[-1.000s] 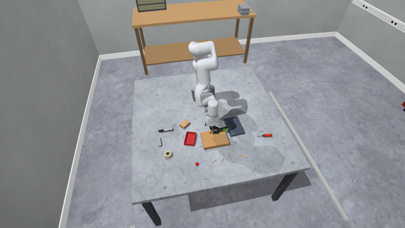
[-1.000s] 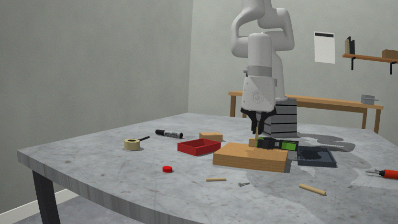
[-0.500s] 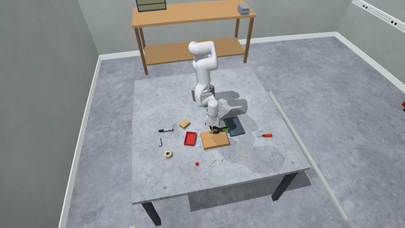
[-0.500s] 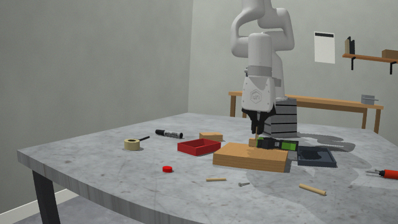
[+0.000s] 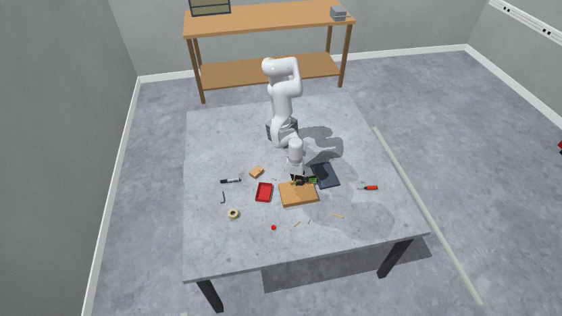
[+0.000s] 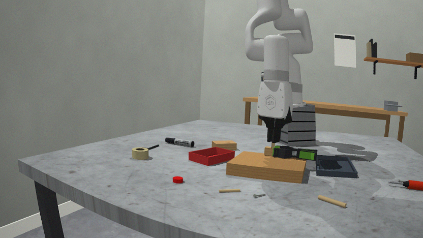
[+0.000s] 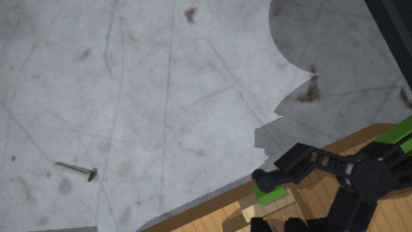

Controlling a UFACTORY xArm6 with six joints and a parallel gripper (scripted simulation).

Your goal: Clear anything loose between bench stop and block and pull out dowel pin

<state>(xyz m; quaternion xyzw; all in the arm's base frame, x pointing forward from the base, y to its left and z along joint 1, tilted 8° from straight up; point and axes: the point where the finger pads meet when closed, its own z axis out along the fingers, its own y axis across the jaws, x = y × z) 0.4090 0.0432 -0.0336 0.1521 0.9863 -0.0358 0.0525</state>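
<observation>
The dowel pin is 20 mm below my hand. Round my hand: red tray (40 mm ahead, 180 mm to the right, 80 mm below); then bench board (50 mm ahead, 10 mm to the left, 70 mm below); then wooden block (50 mm below).
</observation>
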